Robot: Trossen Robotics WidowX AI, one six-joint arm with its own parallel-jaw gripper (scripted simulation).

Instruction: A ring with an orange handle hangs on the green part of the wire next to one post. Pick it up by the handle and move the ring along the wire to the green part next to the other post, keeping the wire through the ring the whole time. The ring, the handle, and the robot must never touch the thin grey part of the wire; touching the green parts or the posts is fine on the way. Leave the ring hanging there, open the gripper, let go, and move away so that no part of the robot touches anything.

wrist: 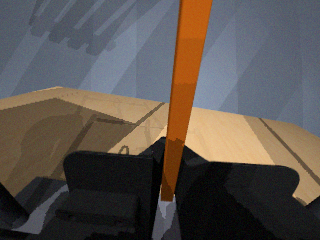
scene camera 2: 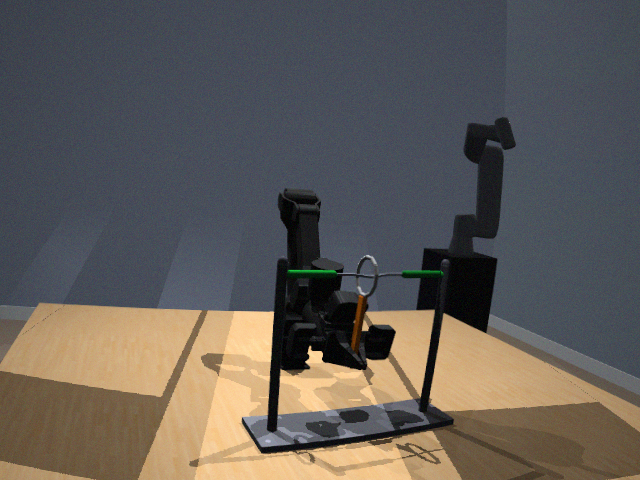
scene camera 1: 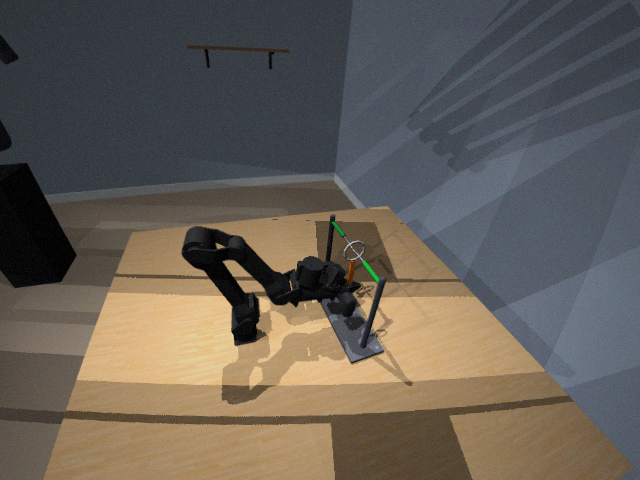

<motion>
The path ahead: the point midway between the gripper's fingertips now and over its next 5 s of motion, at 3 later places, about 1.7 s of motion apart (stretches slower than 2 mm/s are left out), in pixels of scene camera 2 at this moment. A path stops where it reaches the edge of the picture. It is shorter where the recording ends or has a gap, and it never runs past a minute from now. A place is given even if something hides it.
The gripper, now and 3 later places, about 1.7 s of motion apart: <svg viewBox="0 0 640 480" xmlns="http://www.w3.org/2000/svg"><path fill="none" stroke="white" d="M363 367L397 362L411 366L396 355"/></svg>
</motion>
